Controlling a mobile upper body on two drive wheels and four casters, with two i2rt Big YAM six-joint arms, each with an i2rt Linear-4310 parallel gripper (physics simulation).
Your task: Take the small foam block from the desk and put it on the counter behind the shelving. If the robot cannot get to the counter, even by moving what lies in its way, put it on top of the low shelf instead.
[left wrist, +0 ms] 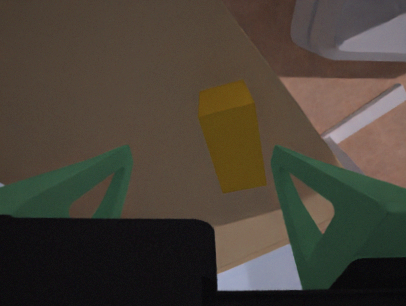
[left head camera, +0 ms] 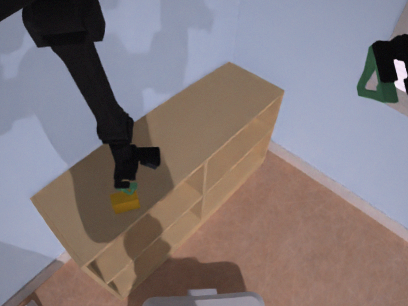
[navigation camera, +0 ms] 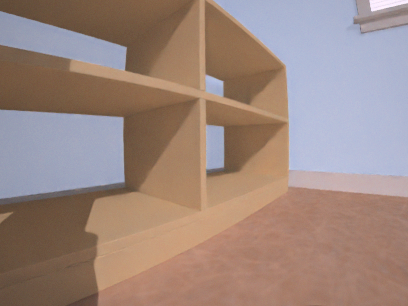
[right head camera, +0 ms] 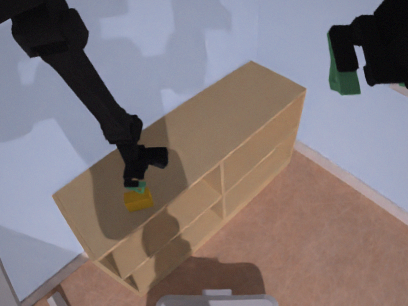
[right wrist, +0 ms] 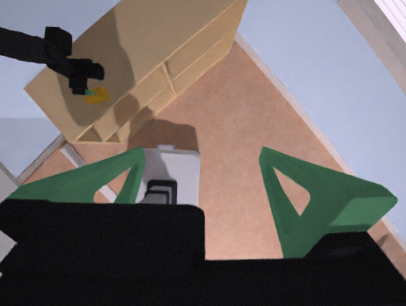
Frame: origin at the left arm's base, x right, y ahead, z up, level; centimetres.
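Seen in the pictures: left gripper, fingertip midpoint: [left wrist: 202, 153] [left head camera: 131, 182] [right head camera: 143, 181] [right wrist: 94, 83]; right gripper, fingertip midpoint: [left head camera: 385, 90] [right head camera: 366, 82] [right wrist: 202, 153].
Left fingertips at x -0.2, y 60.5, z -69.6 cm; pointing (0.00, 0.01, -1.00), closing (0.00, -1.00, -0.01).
Observation:
A point is followed by its place in that frame.
The small foam block [left head camera: 125, 202] {x -2.7, y 55.4, z -74.2 cm} [right head camera: 138, 200] {x -2.4, y 55.6, z -74.1 cm} [left wrist: 232, 145] {x -2.4, y 57.9, z -74.0 cm} [right wrist: 97, 95] {x -1.2, y 56.8, z -74.0 cm}, an orange-yellow box shape, rests on top of the low wooden shelf [left head camera: 200, 115] {x 25.1, y 101.3, z -80.0 cm} [right head camera: 220, 115] {x 25.8, y 101.2, z -80.0 cm} [left wrist: 100, 75] {x 1.8, y 70.7, z -80.0 cm} [right wrist: 165, 25] {x 26.5, y 94.9, z -80.0 cm} [navigation camera: 202, 150] {x 25.6, y 76.4, z -119.7 cm}, near its left end in the head views. My left gripper [left head camera: 128, 188] {x -0.2, y 60.5, z -69.6 cm} [right head camera: 136, 187] [left wrist: 202, 153] {x -0.2, y 60.5, z -69.6 cm} is open above the shelf top, beside and above the block. In the left wrist view the block shows beyond and between the green fingertips, nearer the right one. My right gripper [right wrist: 202, 153] {x 45.2, y 35.9, z -12.4 cm} is open and empty, away from the shelf. The desk and the counter do not show.
Part of the robot's grey base [left head camera: 205, 301] {x 23.5, y 29.0, z -115.0 cm} [right head camera: 217, 301] {x 22.9, y 29.2, z -115.0 cm} [right wrist: 185, 167] {x 38.1, y 20.4, z -115.0 cm} stands on the brown floor [left head camera: 300, 215] {x 85.5, y 78.1, z -141.0 cm} [navigation camera: 300, 250] {x 45.8, y 68.4, z -141.0 cm} in front of the shelf's open compartments. Blue walls [left head camera: 320, 75] {x 87.1, y 120.1, z -69.9 cm} [navigation camera: 340, 100] {x 95.1, y 112.3, z -97.2 cm} rise behind and beside the shelf. A white strip [left wrist: 367, 112] lies low past the shelf edge.

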